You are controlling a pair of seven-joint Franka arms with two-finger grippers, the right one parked.
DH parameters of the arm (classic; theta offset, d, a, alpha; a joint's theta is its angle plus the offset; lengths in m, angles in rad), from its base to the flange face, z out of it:
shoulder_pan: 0 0.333 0 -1.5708
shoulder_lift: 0 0 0 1.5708
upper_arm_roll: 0 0.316 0.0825 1.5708
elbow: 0 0 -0.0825 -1.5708
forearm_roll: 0 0.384 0 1.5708
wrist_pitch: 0 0 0.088 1.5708
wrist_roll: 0 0.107 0 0
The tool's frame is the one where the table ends.
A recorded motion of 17 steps. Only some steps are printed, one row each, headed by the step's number.
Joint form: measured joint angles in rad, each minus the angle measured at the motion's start. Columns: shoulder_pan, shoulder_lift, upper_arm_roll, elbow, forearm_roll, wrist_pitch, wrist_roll.
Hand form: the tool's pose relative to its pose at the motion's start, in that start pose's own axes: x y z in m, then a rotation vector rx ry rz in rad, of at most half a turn. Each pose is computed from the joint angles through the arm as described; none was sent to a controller.
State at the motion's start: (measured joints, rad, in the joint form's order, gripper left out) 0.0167 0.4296 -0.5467 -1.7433 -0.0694 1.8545 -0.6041
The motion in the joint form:
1: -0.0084 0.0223 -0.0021 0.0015 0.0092 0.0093 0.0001
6: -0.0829 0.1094 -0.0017 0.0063 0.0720 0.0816 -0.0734
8: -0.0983 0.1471 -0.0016 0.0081 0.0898 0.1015 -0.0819
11: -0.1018 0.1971 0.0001 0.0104 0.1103 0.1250 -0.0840
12: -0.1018 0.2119 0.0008 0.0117 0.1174 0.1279 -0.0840
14: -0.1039 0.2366 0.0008 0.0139 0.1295 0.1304 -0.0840
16: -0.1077 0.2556 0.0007 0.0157 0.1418 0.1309 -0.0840
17: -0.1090 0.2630 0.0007 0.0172 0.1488 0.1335 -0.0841
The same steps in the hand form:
1: 0.0025 0.0044 0.0111 0.0058 -0.0091 0.0101
6: 0.0022 0.0385 0.0608 0.0441 -0.0023 0.0166
8: 0.0051 0.0446 0.0812 0.0544 -0.0128 0.0248
11: 0.0143 0.0435 0.1058 0.0615 -0.0300 0.0269
12: 0.0171 0.0423 0.1131 0.0662 -0.0371 0.0274
14: 0.0201 0.0416 0.1258 0.0762 -0.0509 0.0317
16: 0.0214 0.0419 0.1361 0.0875 -0.0608 0.0384
17: 0.0224 0.0420 0.1396 0.0913 -0.0610 0.0418

